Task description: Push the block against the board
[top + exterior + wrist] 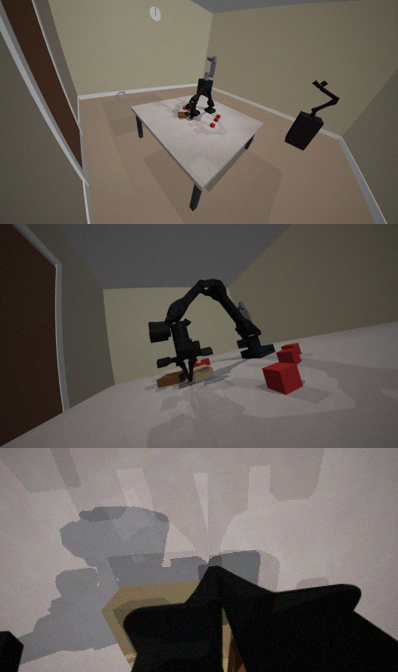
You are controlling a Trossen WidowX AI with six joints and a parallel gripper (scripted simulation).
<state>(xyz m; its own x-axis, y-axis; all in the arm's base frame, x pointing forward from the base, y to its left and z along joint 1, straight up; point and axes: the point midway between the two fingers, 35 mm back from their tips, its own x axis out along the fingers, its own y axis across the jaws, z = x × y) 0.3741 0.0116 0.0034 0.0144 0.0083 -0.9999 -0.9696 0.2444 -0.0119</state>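
Now: gripper tip 140 mm to the left of the square block, 40 mm short of it and 10 mm below it. The rest, counted from my gripper tip: board (70 mm to the right, 60 mm behind, 10 mm above).
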